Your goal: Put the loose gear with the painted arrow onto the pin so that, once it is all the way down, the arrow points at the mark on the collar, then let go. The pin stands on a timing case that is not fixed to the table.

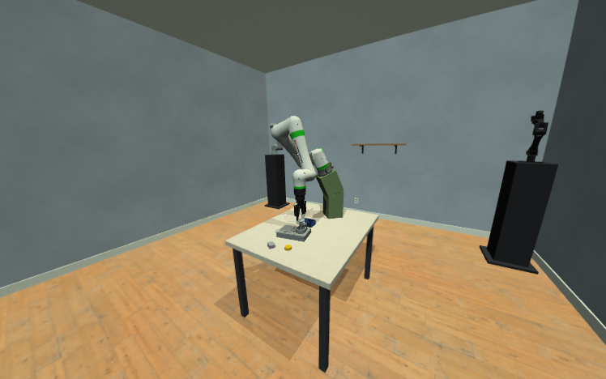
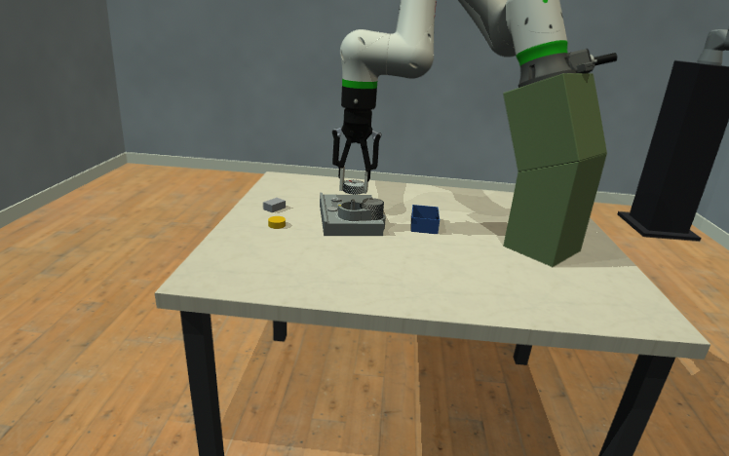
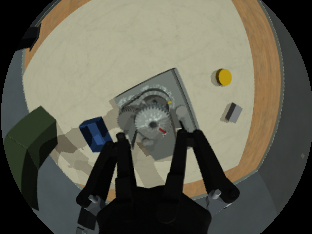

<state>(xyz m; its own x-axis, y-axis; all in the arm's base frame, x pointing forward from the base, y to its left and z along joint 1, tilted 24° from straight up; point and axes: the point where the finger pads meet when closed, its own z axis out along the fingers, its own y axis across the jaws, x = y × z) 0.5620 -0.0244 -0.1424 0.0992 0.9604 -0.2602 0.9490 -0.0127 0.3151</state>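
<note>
Now: the grey gear 2 cm below my hand. Also, from my hand: blue bin: 22 cm behind, 6 cm to the right, 13 cm below; yellow disc: 22 cm ahead, 3 cm to the left, 14 cm below; thin pin: 3 cm ahead, 6 cm to the right, 10 cm below.
</note>
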